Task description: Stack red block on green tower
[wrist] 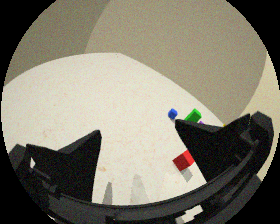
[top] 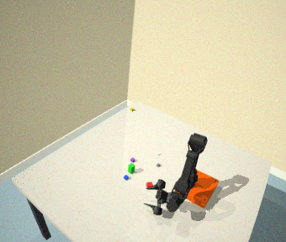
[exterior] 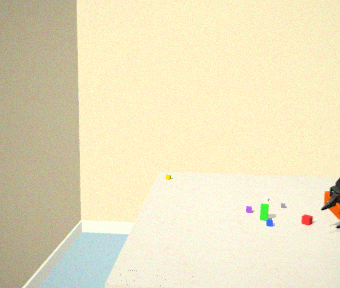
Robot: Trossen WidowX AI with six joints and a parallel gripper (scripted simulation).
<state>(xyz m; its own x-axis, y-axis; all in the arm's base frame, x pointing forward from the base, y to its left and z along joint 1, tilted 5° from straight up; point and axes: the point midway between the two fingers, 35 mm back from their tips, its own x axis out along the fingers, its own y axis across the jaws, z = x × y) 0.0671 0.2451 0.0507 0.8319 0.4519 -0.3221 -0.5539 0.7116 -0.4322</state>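
The red block is 6 cm ahead of my gripper tip, 11 cm to the right of it and 5 cm below it. Round my gripper tip: blue cube 20 cm ahead, 4 cm to the right, 6 cm below; purple cube 29 cm ahead, 17 cm to the right, 6 cm below; grey cube 16 cm ahead, 27 cm to the right, 6 cm below.
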